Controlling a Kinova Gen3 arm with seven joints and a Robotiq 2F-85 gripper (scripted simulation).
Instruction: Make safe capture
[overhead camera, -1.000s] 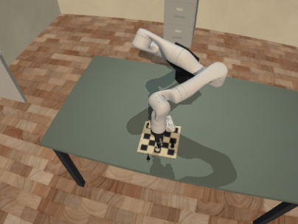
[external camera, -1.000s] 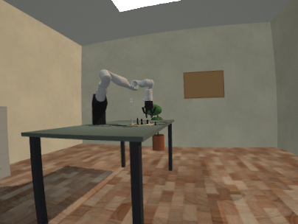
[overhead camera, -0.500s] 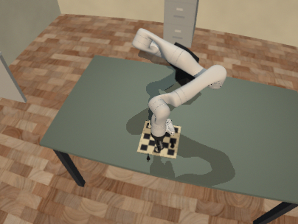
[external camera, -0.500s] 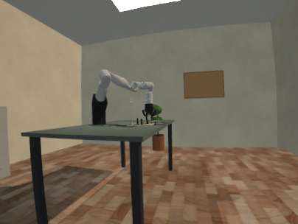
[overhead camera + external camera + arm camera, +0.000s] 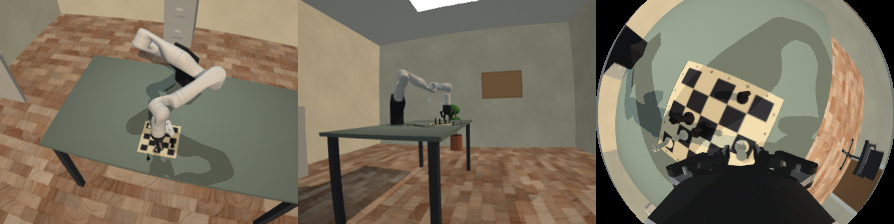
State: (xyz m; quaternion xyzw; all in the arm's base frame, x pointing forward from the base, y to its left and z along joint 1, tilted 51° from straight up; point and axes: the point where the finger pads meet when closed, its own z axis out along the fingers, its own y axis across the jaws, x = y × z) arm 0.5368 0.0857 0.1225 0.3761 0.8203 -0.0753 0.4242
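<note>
The white piece lies 10 mm below my hand. Round my hand: black piece (70 mm ahead, 40 mm to the right, 30 mm below); then white chess piece (140 mm behind, 80 mm to the right, 10 mm below); then chessboard (70 mm behind, 40 mm below).
</note>
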